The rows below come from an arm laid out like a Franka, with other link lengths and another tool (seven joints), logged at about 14 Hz.
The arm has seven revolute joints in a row. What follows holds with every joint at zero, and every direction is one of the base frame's.
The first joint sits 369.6 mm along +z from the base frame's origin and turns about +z.
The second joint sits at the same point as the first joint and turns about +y.
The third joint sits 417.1 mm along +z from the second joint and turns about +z.
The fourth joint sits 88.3 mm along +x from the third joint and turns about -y.
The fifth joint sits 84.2 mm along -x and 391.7 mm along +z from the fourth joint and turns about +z.
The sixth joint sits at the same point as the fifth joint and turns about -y.
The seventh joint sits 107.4 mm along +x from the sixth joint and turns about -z.
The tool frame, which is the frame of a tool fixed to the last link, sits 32 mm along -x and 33 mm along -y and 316.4 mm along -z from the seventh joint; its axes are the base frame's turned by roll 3.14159, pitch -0.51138 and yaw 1.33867 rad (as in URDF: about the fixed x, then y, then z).
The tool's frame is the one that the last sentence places.
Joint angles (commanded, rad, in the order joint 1, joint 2, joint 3, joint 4, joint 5, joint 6, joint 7), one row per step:
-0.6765, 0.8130, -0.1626, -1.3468, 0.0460, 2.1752, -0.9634
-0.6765, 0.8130, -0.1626, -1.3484, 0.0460, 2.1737, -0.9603
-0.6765, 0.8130, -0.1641, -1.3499, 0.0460, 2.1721, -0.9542
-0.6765, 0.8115, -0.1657, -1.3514, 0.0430, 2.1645, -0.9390
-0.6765, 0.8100, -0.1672, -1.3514, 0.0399, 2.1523, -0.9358
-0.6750, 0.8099, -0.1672, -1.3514, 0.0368, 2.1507, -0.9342
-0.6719, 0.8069, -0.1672, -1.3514, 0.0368, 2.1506, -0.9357
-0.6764, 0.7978, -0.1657, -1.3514, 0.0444, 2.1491, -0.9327
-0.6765, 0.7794, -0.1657, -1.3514, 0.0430, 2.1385, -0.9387
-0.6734, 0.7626, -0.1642, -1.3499, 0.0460, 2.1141, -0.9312
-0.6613, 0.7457, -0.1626, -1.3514, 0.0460, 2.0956, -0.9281
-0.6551, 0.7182, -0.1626, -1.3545, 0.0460, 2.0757, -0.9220
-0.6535, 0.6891, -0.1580, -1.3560, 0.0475, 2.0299, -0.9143
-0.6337, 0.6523, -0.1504, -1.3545, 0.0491, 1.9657, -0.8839
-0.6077, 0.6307, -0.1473, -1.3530, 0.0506, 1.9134, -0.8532
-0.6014, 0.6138, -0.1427, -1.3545, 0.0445, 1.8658, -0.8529
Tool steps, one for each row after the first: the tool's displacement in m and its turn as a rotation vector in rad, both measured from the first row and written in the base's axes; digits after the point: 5 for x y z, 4 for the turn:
-0.00104, 0.00087, -0.00097, 0.0021, 0.0019, -0.0034
-0.00300, 0.00105, -0.00173, 0.0032, 0.0043, -0.0108
-0.00679, 0.00210, -0.00176, 0.0055, 0.0110, -0.0262
-0.01059, 0.00345, -0.00158, 0.0106, 0.0207, -0.0298
-0.01040, 0.00419, -0.00150, 0.0099, 0.0236, -0.0284
-0.00782, 0.00544, 0.00099, 0.0082, 0.0214, -0.0238
-0.00779, 0.00403, 0.00783, 0.0086, 0.0096, -0.0344
-0.00710, 0.00349, 0.02205, 0.0044, 0.0037, -0.0286
-0.00638, 0.00955, 0.03359, 0.0127, 0.0032, -0.0352
-0.00003, 0.01971, 0.04458, 0.0174, 0.0030, -0.0265
0.00193, 0.02563, 0.06351, 0.0169, -0.0031, -0.0280
-0.00188, 0.03708, 0.08091, 0.0358, 0.0038, -0.0343
0.00300, 0.06398, 0.10387, 0.0610, 0.0144, -0.0430
0.00892, 0.09099, 0.11648, 0.0836, 0.0319, -0.0482
0.00317, 0.10526, 0.12485, 0.1045, 0.0575, -0.0389

